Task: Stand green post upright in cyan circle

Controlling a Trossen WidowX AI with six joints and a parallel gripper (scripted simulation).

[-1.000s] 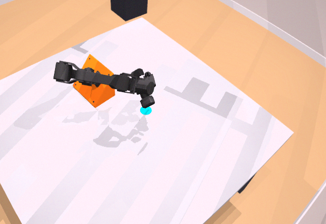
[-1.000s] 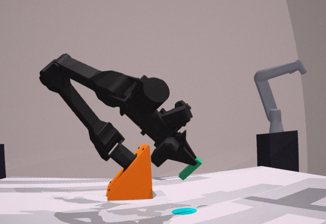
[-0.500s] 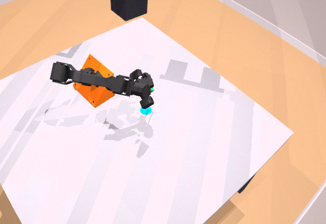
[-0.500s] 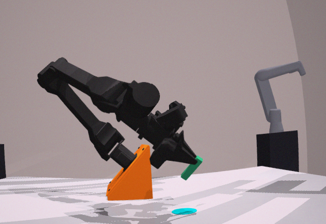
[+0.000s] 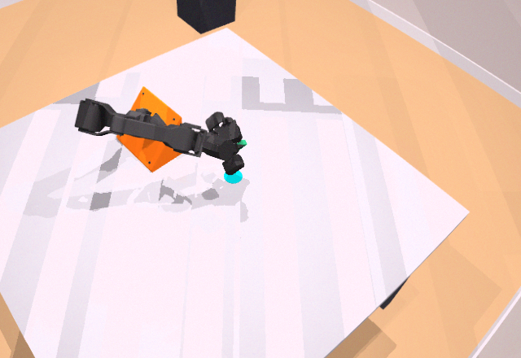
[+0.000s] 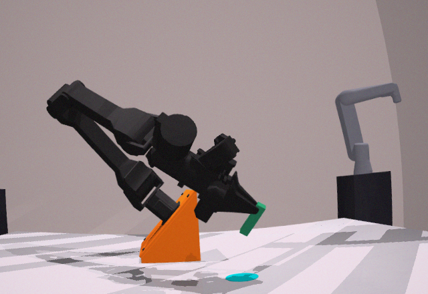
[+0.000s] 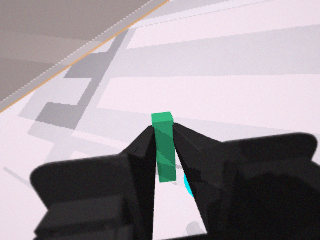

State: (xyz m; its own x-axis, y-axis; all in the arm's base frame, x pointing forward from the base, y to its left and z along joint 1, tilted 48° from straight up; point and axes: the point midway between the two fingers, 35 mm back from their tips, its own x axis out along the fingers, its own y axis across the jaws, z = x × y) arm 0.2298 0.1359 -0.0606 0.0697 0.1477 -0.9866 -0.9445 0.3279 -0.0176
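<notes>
My gripper tip is 130 mm above the cyan circle, 40 mm to the left of it and 10 mm short of it. The rest, counted from my gripper tip: green post (20 mm below, 10 mm to the right, 10 mm behind).
</notes>
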